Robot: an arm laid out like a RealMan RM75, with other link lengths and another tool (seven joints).
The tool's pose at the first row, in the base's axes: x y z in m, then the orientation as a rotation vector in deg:
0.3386 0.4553 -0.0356 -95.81 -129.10 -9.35
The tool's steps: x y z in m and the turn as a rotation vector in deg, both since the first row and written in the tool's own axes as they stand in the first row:
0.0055 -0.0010 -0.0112 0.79 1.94 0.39
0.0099 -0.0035 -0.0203 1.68 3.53 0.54
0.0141 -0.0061 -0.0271 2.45 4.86 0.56
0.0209 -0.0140 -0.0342 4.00 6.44 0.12
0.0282 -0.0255 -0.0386 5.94 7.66 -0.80
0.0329 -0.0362 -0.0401 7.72 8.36 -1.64
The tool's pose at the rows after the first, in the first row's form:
0.3384 0.4568 -0.0232 -94.97 -127.13 -9.89
0.3367 0.4575 -0.0129 -93.97 -125.59 -10.09
0.3344 0.4586 -0.0049 -93.00 -124.39 -10.25
0.3266 0.4603 0.0048 -91.05 -123.18 -9.83
0.3147 0.4622 0.0125 -88.57 -122.49 -8.82
0.3036 0.4628 0.0166 -86.49 -122.13 -7.59

